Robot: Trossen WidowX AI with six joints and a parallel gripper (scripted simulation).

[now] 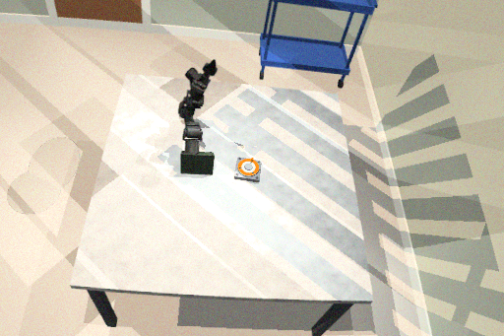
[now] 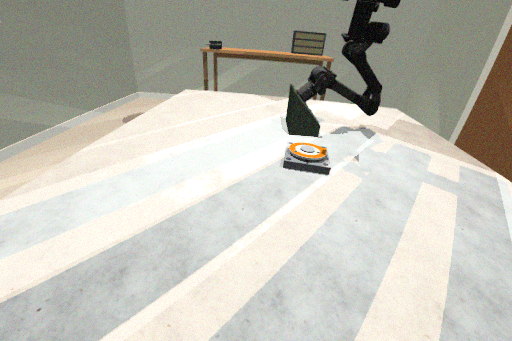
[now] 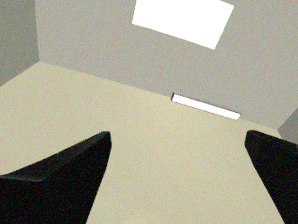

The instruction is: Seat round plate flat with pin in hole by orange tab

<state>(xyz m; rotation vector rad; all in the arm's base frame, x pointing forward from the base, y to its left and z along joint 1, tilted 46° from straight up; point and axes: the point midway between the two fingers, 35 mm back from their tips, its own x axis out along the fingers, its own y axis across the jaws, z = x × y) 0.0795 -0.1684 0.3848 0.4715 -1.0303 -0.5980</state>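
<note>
Right now the round orange plate is 51 cm below my gripper tip, 24 cm ahead of it and 12 cm to the right of it. The rest, counted from my gripper tip: grey square base 52 cm below, 23 cm ahead, 14 cm to the right.
</note>
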